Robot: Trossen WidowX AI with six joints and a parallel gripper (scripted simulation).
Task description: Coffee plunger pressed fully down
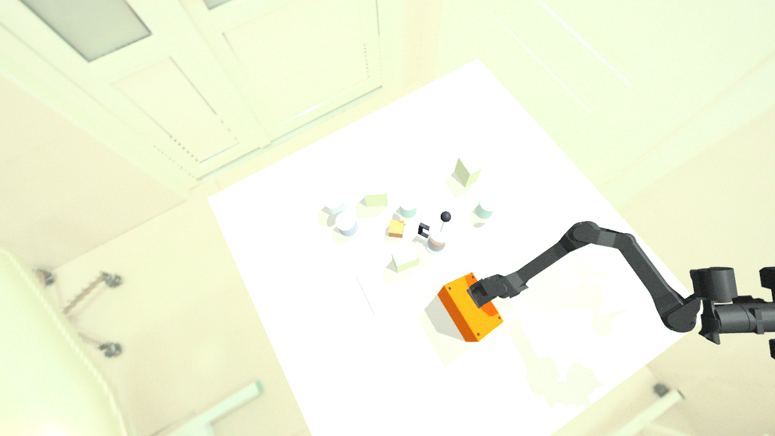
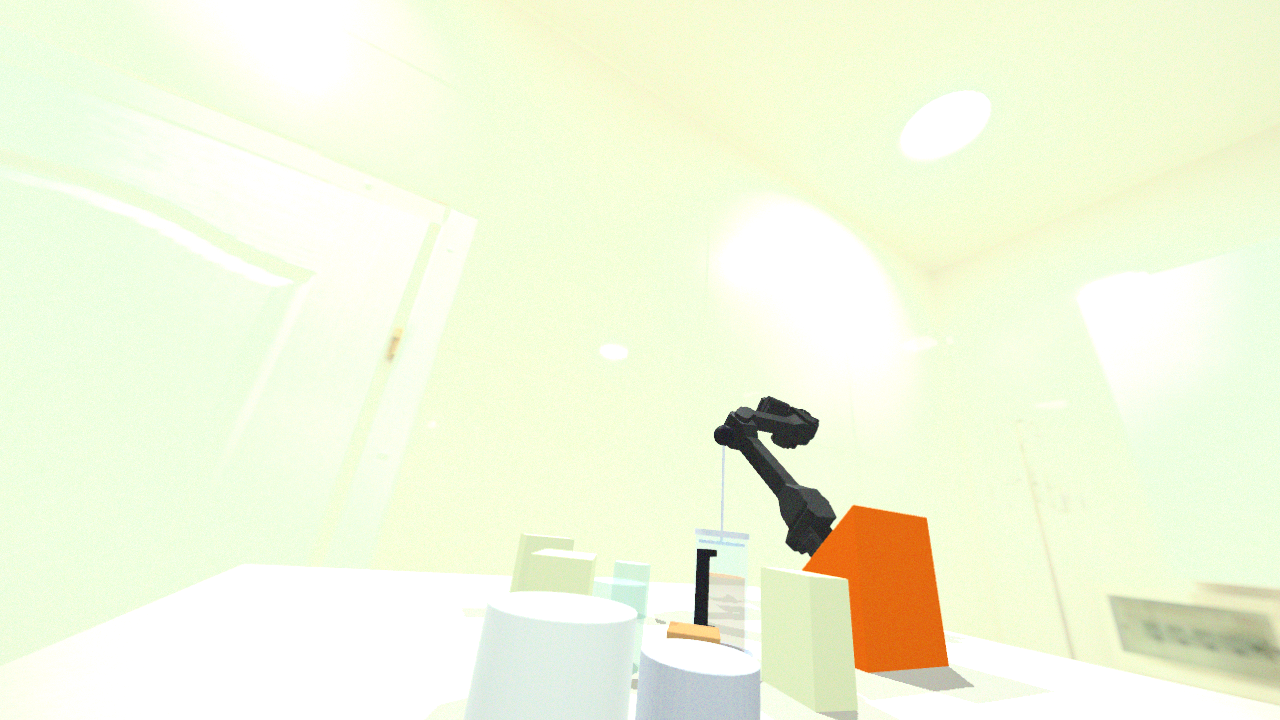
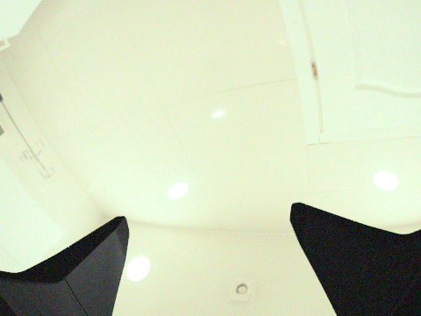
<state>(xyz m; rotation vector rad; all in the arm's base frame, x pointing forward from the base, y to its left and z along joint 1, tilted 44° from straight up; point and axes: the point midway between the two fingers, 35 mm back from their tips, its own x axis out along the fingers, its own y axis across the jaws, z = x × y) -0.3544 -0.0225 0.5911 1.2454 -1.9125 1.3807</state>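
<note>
Right now my gripper tip is 630 mm short of the coffee press, 450 mm to the right of it and 380 mm above it. Round my gripper tip: orange cube: 730 mm ahead, 540 mm to the left, 490 mm below.
</note>
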